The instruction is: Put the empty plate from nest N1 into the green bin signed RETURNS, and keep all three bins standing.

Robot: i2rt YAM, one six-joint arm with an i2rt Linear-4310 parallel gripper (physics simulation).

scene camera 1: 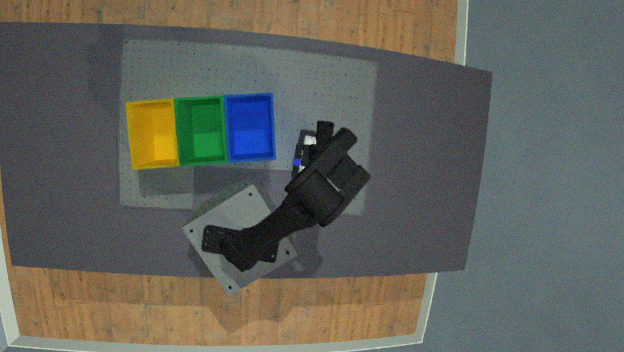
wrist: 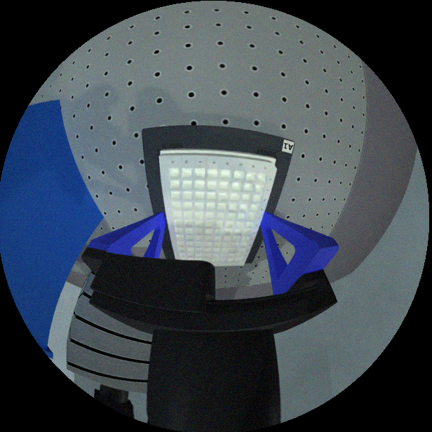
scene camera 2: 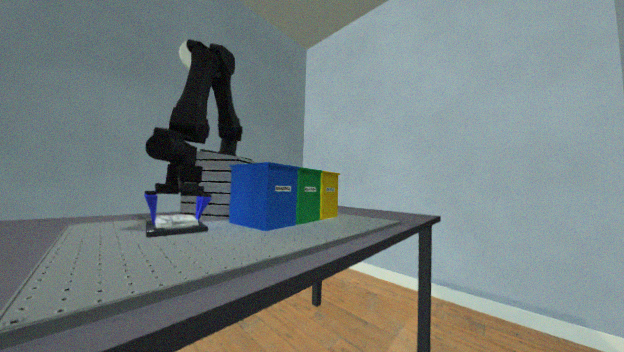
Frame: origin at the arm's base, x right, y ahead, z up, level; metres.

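Seen in the pictures: arm's base, link origin: [scene camera 1: 240, 243] [scene camera 2: 226, 157].
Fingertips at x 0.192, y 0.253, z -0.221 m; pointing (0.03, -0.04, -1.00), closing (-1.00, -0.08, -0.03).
Observation:
Pixels of each thing's top centre, then the offset from my fingertips to it. Level surfaces: height alone.
- dark nest, top centre: [scene camera 2: 175, 222] [scene camera 1: 314, 156] dx +0.001, dy -0.002, dz +0.001 m
- green bin, top centre: [scene camera 1: 200, 130] [scene camera 2: 292, 169] dx -0.347, dy +0.017, dz +0.167 m
- blue bin, top centre: [scene camera 1: 250, 127] [scene camera 2: 264, 166] dx -0.219, dy +0.050, dz +0.167 m
- yellow bin, top centre: [scene camera 1: 151, 134] [scene camera 2: 313, 172] dx -0.474, dy -0.015, dz +0.167 m
- perforated board, surface height: dz -0.013 m
A white plate with a grid of wells [scene camera 1: 310, 140] [scene camera 2: 175, 221] [wrist: 215, 195] lies flat in a dark nest [scene camera 2: 177, 230] [wrist: 215, 136]; a tag reading A1 is at one nest corner. My gripper [scene camera 2: 176, 217] [wrist: 212, 216] is open, with its blue fingertips beside the plate's two long sides, low over the nest. I cannot tell whether they touch the plate. In scene camera 1 the arm hides part of the plate. The green bin [scene camera 1: 201, 115] [scene camera 2: 309, 202] stands upright between the other two; its sign is too blurred to read.
The blue bin [scene camera 1: 250, 112] [scene camera 2: 250, 197] [wrist: 40, 215] stands upright between the nest and the green bin. The yellow bin [scene camera 1: 147, 122] [scene camera 2: 329, 206] stands at the far end of the row. The arm's base plate [scene camera 1: 240, 207] is near the bins. A perforated board [scene camera 1: 200, 65] [scene camera 2: 115, 270] lies underneath.

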